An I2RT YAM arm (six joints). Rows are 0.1 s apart.
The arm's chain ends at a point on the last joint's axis. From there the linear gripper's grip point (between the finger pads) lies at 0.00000 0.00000 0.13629 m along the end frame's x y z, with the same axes.
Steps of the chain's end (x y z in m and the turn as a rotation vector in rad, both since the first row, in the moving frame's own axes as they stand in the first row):
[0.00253, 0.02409, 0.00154, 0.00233, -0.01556, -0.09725]
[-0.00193, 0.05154, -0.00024, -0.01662, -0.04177, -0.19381]
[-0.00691, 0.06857, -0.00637, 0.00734, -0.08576, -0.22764]
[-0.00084, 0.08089, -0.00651, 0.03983, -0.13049, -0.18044]
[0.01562, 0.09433, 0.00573, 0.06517, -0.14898, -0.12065]
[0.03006, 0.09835, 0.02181, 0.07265, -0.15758, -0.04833]
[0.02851, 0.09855, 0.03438, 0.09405, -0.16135, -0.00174]
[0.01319, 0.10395, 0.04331, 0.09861, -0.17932, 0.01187]
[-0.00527, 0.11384, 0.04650, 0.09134, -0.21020, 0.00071]
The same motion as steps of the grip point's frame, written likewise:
[0.00040, 0.02388, 0.00152, 0.00233, -0.01556, -0.09725]
[-0.00737, 0.05434, -0.00038, -0.01662, -0.04177, -0.19381]
[-0.01860, 0.06890, -0.00687, 0.00734, -0.08576, -0.22764]
[-0.01896, 0.07711, -0.00777, 0.03983, -0.13049, -0.18044]
[-0.00508, 0.08673, 0.00393, 0.06517, -0.14898, -0.12065]
[0.00846, 0.08902, 0.01976, 0.07265, -0.15758, -0.04833]
[0.00664, 0.08583, 0.03201, 0.09405, -0.16135, -0.00174]
[-0.01100, 0.09046, 0.04047, 0.09861, -0.17932, 0.01187]
[-0.03366, 0.10149, 0.04294, 0.09134, -0.21020, 0.00071]

